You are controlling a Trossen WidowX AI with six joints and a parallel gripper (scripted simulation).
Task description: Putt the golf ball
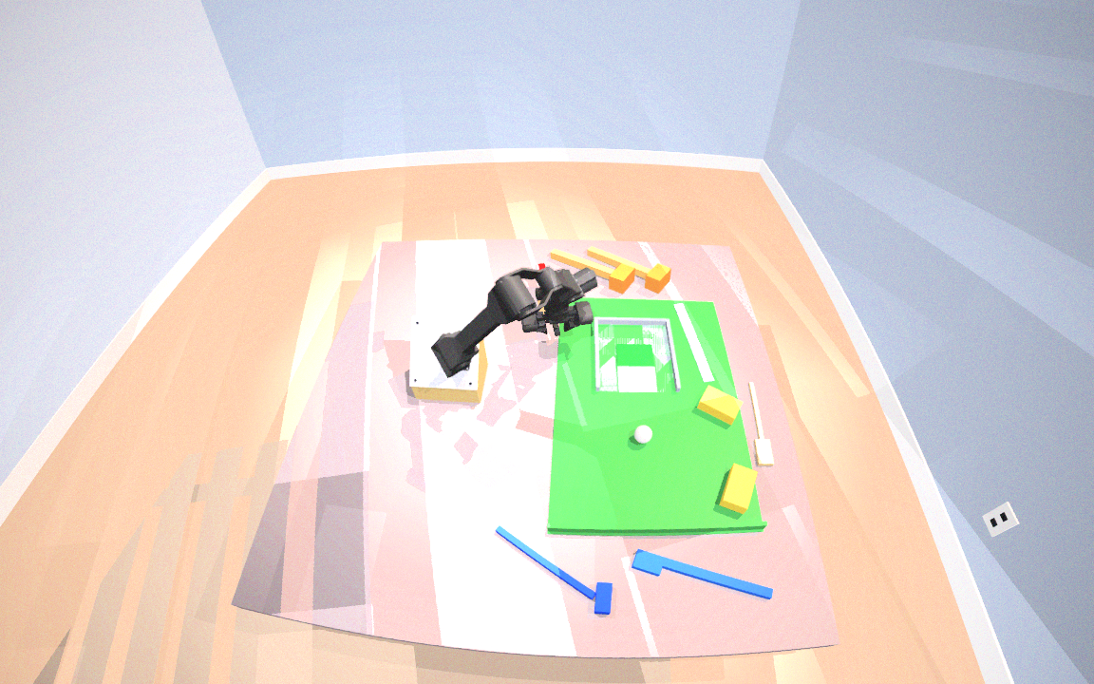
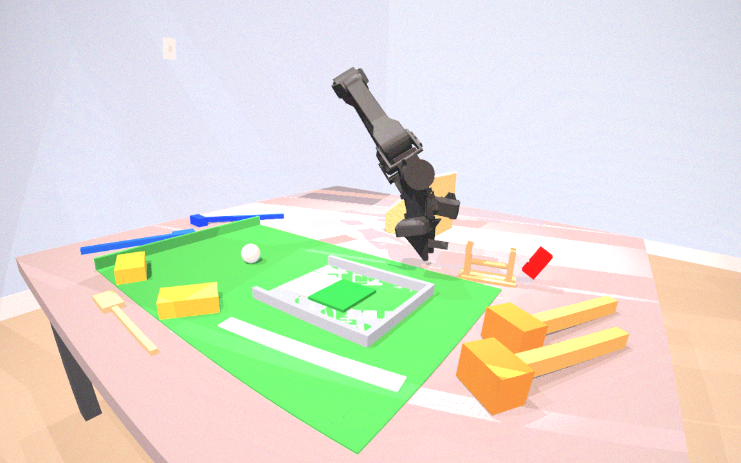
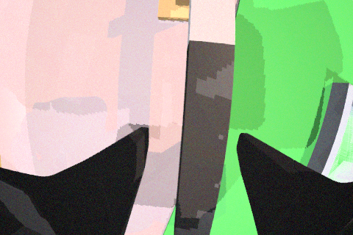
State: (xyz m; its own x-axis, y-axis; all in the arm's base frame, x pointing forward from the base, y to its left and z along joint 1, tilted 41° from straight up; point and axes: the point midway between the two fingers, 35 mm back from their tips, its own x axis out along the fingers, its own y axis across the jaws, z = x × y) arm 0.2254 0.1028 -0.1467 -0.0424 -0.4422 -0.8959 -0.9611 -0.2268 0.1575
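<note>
Right now my gripper tip is 4 cm past the wooden rack and 12 cm to the right of it. Also, from my gripper tip: white golf ball (24 cm ahead, 31 cm to the right); then green mat (26 cm ahead, 18 cm to the right, 3 cm below).
</note>
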